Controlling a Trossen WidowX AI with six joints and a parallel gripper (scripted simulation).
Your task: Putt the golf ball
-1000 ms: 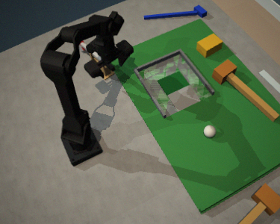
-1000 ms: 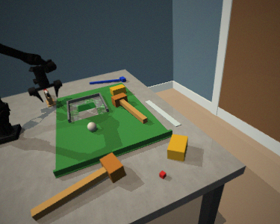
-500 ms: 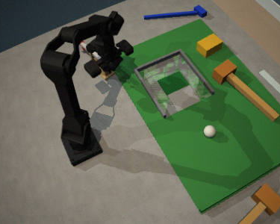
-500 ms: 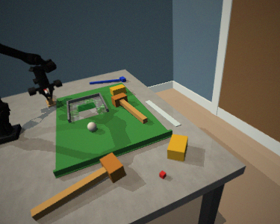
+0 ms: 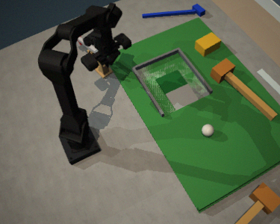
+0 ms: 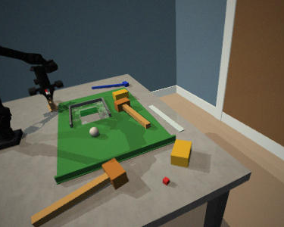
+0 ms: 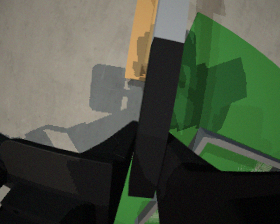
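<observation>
My gripper tip is now 80 mm to the right of the tan wooden stand, 50 mm above it and 30 mm past it. The rest, counted from my gripper tip: green mat: 300 mm ahead, 190 mm to the right, 80 mm below; white golf ball: 340 mm to the right, 260 mm ahead, 60 mm below; blue hammer: 370 mm ahead, 280 mm to the left, 70 mm below.
</observation>
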